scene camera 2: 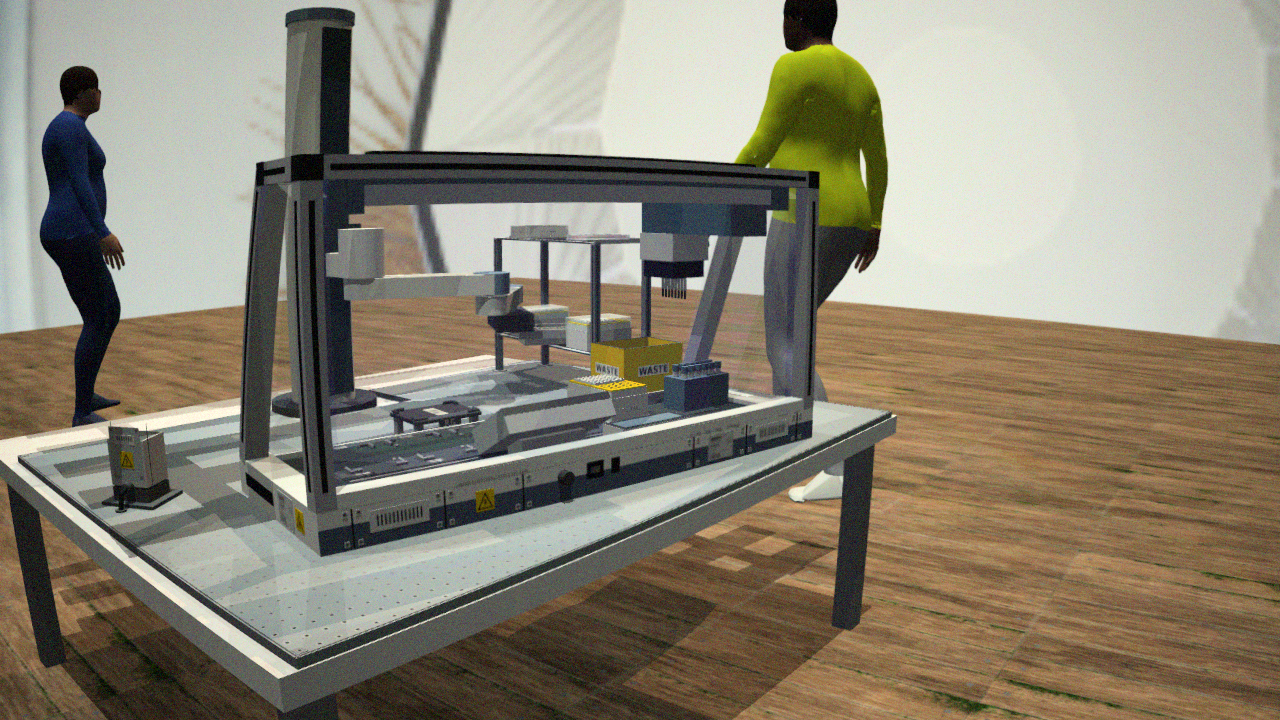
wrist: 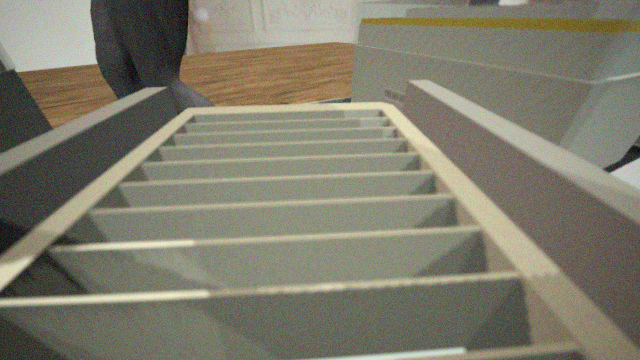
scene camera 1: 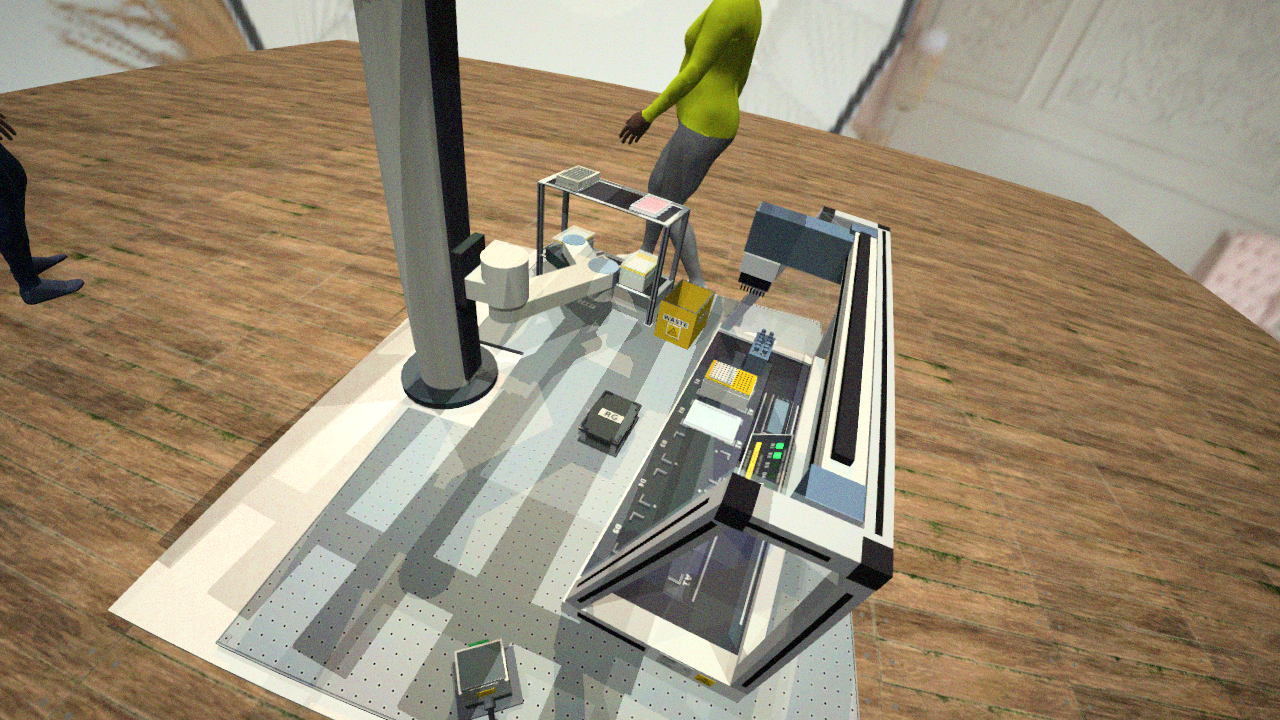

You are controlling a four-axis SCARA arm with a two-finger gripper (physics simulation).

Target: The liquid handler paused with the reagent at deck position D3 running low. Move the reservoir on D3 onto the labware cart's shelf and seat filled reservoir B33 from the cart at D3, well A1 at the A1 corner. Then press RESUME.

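Places are measured from the arm's base along level axes (x ahead, y left, z up), in millimetres.
Pixels of known places: gripper, fingertip midpoint: (wrist: 291,106); arm's base, origin of the base link: (scene camera 1: 450,375).
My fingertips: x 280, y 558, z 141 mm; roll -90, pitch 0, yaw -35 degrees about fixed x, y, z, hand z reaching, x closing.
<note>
For each thing: its top centre in the pictures, then the offset to it from my fingertips. "spot": a spot on its surface instead.
- reservoir, middle of its top: (scene camera 2: 539,309) (scene camera 1: 573,236) dy +29, dx -149, dz +37 mm
- control panel, surface spot: (scene camera 1: 768,456) spot: dy -653, dx +543, dz -6 mm
- grey rack, middle of its top: (scene camera 2: 539,225) (scene camera 1: 578,173) dy +29, dx -149, dz +253 mm
- pink plate, middle of its top: (scene camera 1: 652,203) dy -32, dx +104, dz +236 mm
- yellow waste bin, middle of its top: (scene camera 2: 636,342) (scene camera 1: 689,295) dy -110, dx +277, dz +7 mm
My gripper (scene camera 1: 559,253) (scene camera 2: 529,317) (wrist: 291,106) is at the cart's lower shelf (scene camera 2: 528,338), shut on a reservoir (scene camera 1: 585,233) (scene camera 2: 547,314) (wrist: 280,220). In the wrist view its pale rim lies between the two fingers, with a row of troughs that look nearly empty. No label shows on it, and I cannot tell whether it touches the shelf. B33 cannot be made out by label. On the liquid handler's deck, position D3 (scene camera 1: 689,461) shows corner brackets with no reservoir. The control panel (scene camera 1: 768,456) shows a yellow bar and green buttons; the lettering is unreadable.
A yellow-striped box (scene camera 1: 637,271) (scene camera 2: 597,331) (wrist: 480,65) stands right beside the held reservoir. The cart's top shelf carries a grey rack (scene camera 1: 577,178) and a pink plate (scene camera 1: 651,205). Cart posts, a yellow waste bin (scene camera 1: 683,315) (scene camera 2: 657,359) and a black RG stand (scene camera 1: 610,419) are nearby.
</note>
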